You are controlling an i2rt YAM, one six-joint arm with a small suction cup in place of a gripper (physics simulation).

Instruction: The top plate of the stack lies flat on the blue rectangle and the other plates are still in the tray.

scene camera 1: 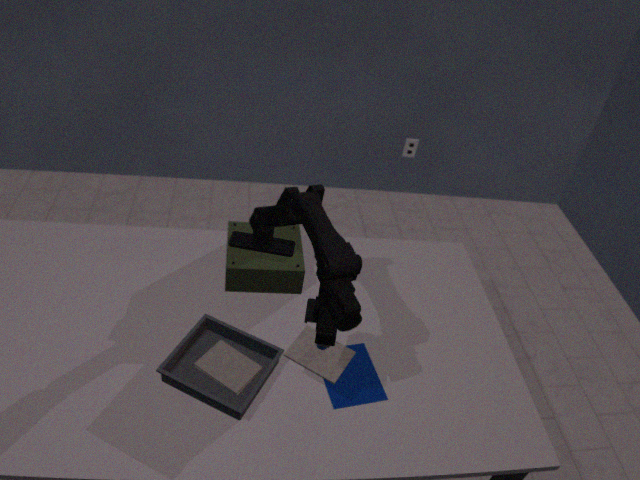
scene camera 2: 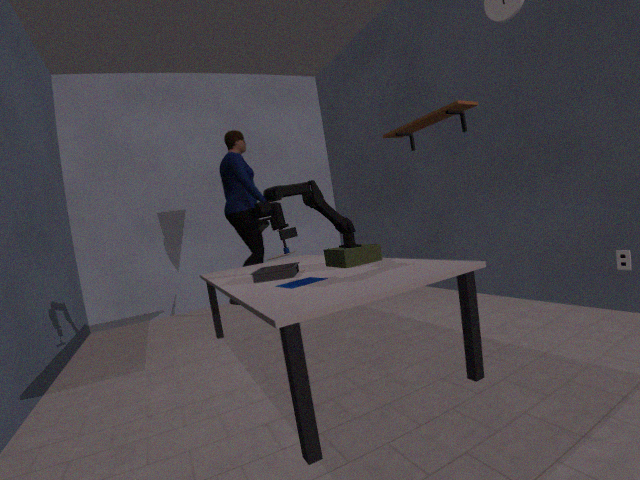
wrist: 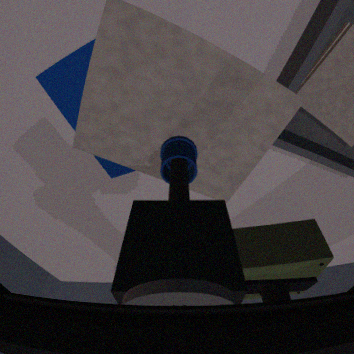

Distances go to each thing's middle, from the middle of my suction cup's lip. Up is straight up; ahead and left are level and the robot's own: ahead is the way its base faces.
My suction cup is 14 cm above the blue rectangle (scene camera 1: 359, 383), 9 cm to the right of it and 3 cm past it. Round my suction cup: tray (scene camera 1: 177, 370) 24 cm to the right, 12 cm below, 4 cm ahead.
